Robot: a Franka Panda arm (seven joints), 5 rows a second.
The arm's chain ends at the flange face. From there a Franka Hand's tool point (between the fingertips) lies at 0.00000 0.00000 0.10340 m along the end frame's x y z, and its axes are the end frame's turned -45 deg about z.
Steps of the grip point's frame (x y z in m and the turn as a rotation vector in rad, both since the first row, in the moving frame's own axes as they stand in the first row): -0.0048, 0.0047, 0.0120, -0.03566, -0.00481, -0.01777; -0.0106, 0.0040, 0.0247, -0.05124, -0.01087, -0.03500; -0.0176, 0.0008, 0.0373, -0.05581, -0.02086, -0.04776; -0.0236, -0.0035, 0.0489, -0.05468, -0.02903, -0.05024; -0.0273, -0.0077, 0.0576, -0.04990, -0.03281, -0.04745
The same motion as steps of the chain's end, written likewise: -0.0024, 0.0038, 0.0121, -0.02862, 0.02181, -0.01777; -0.0077, 0.0058, 0.0248, -0.04392, 0.02855, -0.03500; -0.0146, 0.0075, 0.0375, -0.05421, 0.02471, -0.04776; -0.0212, 0.0081, 0.0491, -0.05919, 0.01814, -0.05024; -0.0261, 0.0078, 0.0578, -0.05848, 0.01208, -0.04745
